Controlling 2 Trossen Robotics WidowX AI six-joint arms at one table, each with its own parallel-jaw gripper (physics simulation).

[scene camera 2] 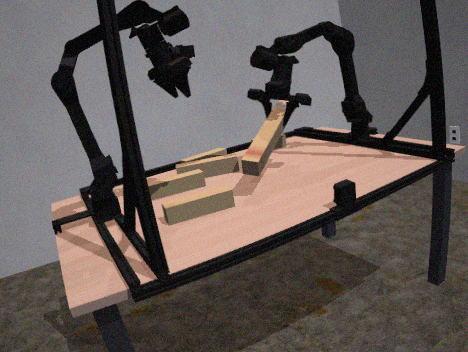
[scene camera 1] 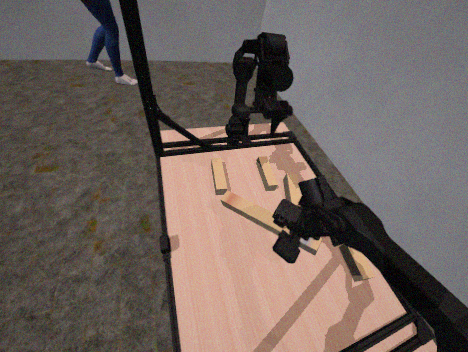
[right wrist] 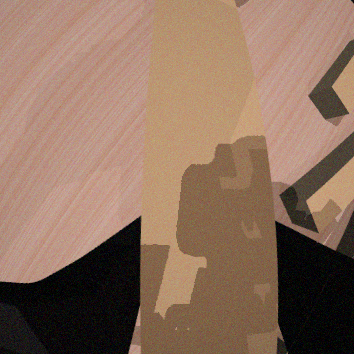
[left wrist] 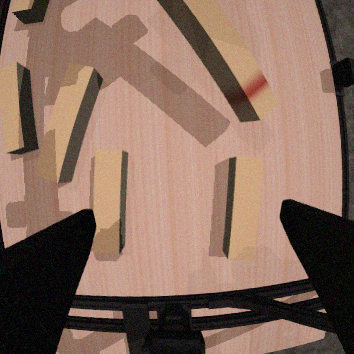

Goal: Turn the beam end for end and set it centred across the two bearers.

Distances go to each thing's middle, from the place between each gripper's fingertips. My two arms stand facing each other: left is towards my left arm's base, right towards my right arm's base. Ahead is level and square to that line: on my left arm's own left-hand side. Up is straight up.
Labels:
Right now the beam (scene camera 2: 257,155) is 50 mm to the left of my right hand, 40 mm behind it and 10 mm below it.
Right now the beam is 3 cm behind my left hand, 23 cm to the right of it and 15 cm below it.

